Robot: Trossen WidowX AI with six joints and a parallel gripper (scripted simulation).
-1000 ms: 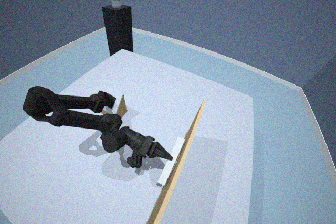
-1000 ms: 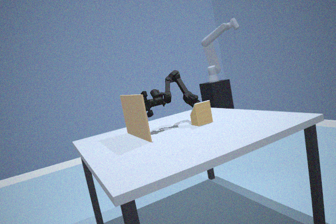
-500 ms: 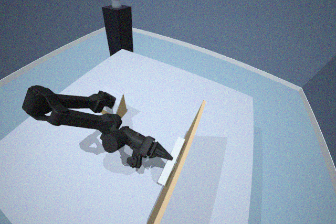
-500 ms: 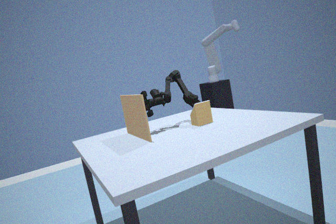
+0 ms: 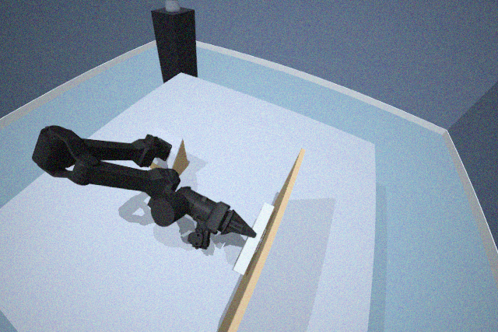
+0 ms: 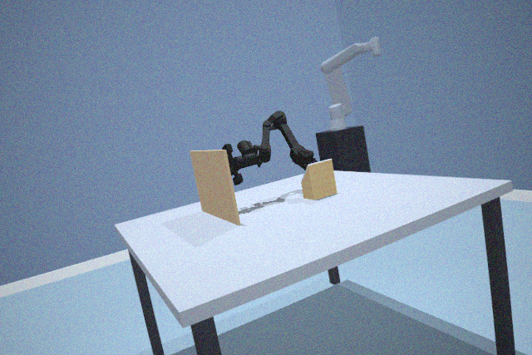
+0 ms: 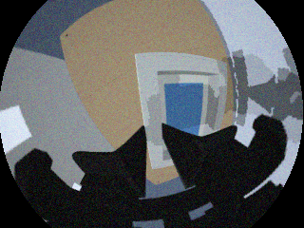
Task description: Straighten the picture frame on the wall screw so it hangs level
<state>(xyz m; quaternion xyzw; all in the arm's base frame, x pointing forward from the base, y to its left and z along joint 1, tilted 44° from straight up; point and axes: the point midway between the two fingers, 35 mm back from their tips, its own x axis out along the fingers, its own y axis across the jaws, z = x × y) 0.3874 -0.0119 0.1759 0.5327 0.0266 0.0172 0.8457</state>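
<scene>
Now: gripper tip 50 mm above the picture frame and 10 mm to the right of it. Round my gripper tip: board (60 mm below, 20 mm ahead).
</scene>
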